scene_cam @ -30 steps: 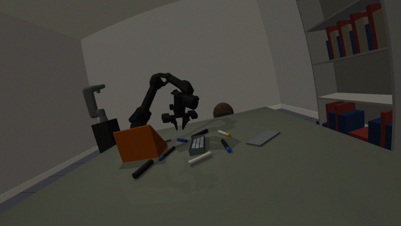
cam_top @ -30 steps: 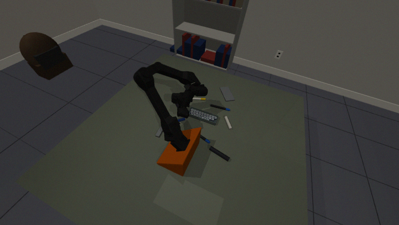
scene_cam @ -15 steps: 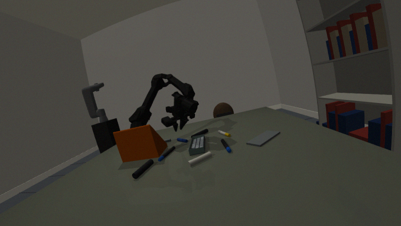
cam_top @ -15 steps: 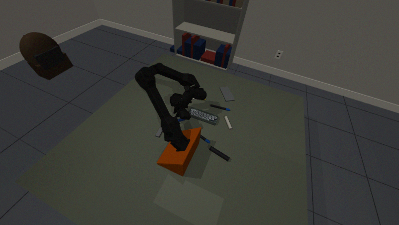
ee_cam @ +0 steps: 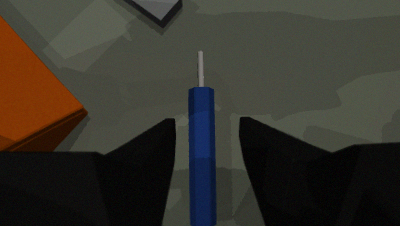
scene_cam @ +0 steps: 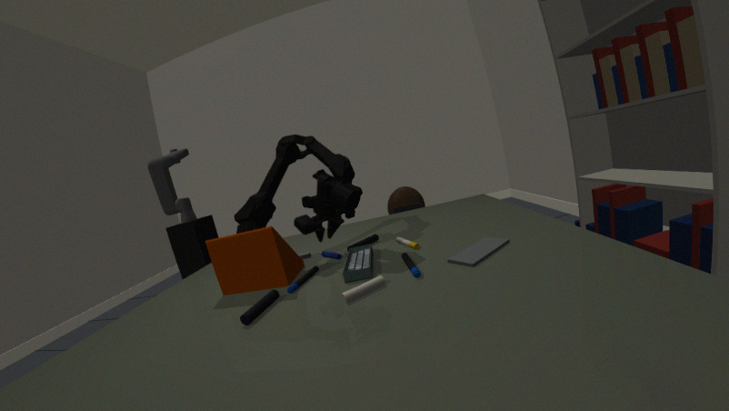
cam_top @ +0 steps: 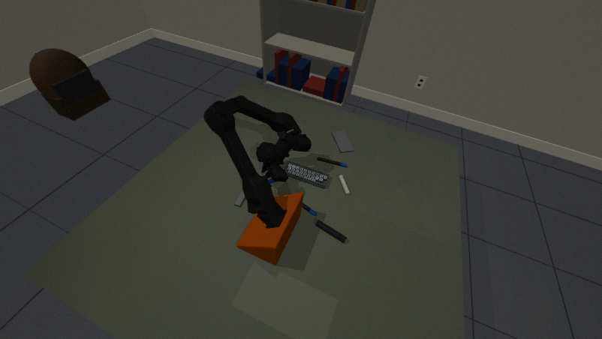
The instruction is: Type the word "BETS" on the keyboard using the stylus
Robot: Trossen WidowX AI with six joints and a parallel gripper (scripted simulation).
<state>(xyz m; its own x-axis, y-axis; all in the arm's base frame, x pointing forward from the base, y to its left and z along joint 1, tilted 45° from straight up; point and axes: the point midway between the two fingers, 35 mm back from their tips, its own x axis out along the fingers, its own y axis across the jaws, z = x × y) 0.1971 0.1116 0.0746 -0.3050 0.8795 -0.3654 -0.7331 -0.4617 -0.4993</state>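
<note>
Now: gripper tip 50 mm above the blue stylus, 10 mm to the right of it and 10 mm past it. The rest, counted from my gripper tip: white cylinder (320 mm to the right, 130 mm ahead, 50 mm below); yellow-tipped marker (250 mm ahead, 60 mm to the right, 50 mm below); grey slab (400 mm ahead, 240 mm to the right, 50 mm below).
</note>
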